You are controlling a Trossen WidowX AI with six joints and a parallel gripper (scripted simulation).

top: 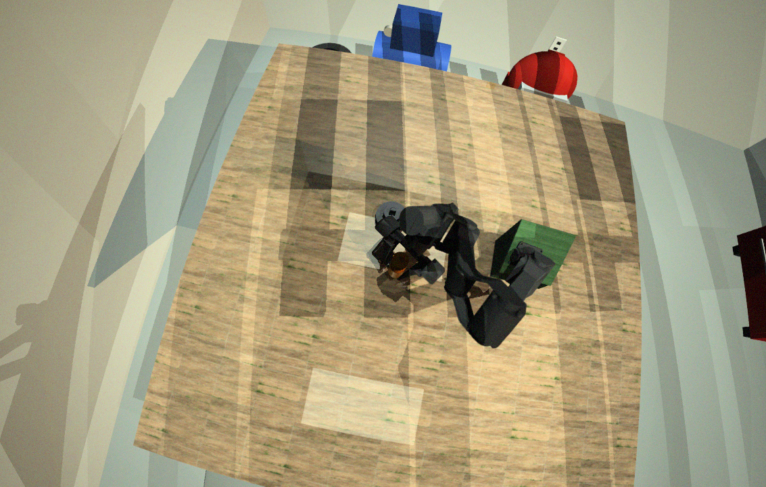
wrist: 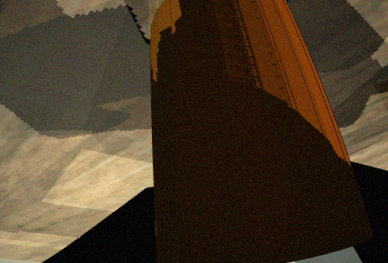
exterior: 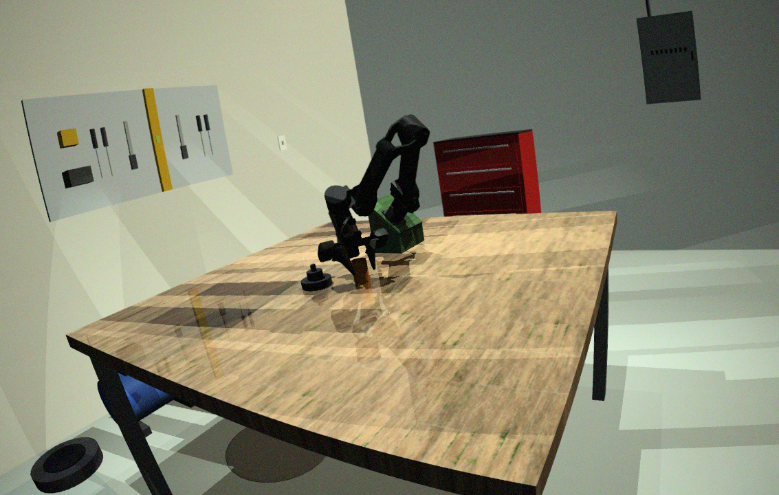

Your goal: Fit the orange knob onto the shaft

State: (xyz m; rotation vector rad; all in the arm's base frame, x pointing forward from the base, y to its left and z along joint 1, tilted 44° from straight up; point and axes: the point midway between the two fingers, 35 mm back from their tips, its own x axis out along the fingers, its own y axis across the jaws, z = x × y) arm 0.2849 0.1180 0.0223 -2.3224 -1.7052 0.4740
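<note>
Now: the orange knob 10 mm behind my gripper tip and 30 mm to the right of it. The rest, counted from my gripper tip: shaft 40 mm ahead, 150 mm to the right.
</note>
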